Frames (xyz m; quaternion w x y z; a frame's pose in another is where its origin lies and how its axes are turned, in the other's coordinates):
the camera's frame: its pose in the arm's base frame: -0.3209 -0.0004 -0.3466 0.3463 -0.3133 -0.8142 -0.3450
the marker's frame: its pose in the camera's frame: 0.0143 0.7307 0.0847 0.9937 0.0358 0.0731 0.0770
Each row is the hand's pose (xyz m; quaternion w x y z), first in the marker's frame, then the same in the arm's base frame.
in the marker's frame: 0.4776 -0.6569 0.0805 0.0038 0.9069 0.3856 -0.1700
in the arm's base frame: -0.5534 0.2805 0.1445 0.5517 0.6498 -0.1710 0.4942
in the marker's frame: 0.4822 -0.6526 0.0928 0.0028 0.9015 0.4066 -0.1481
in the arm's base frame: -0.5576 0.2937 0.1442 0.5725 0.6373 -0.1519 0.4929
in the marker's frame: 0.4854 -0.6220 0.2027 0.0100 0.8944 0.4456 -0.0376
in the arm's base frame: -0.5865 0.3975 0.1066 0.6376 0.5586 -0.1009 0.5209
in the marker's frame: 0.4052 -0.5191 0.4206 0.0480 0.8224 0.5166 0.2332
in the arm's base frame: -0.5772 0.6066 -0.0372 0.7690 0.3270 0.0146 0.5492
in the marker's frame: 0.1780 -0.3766 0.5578 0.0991 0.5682 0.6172 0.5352
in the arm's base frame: -0.4419 0.7400 -0.2709 0.8772 -0.0044 0.1999 0.4365
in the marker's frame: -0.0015 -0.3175 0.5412 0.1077 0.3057 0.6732 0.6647
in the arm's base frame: -0.3182 0.7174 -0.4130 0.8760 -0.2058 0.3429 0.2695
